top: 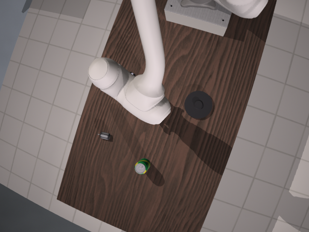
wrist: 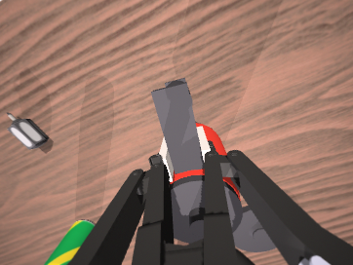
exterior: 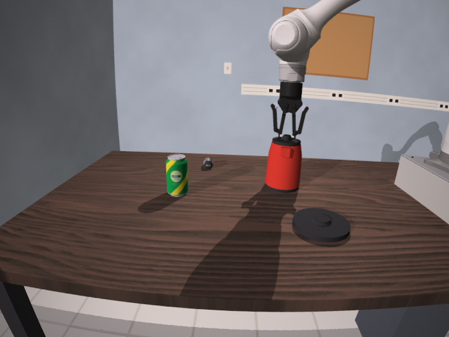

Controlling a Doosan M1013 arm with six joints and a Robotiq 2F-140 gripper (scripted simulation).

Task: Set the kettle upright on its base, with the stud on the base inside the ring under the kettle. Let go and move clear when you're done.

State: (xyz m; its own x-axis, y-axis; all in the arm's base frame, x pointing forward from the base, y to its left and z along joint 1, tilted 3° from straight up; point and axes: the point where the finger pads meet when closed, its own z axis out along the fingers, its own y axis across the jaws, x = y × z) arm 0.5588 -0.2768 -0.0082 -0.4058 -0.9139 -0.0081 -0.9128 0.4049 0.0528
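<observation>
Now: the red kettle 10 mm ahead of my hand, 30 mm to the left of it and 50 mm below it. Also, from my hand: round black base 20 mm ahead, 330 mm to the left, 120 mm below.
</observation>
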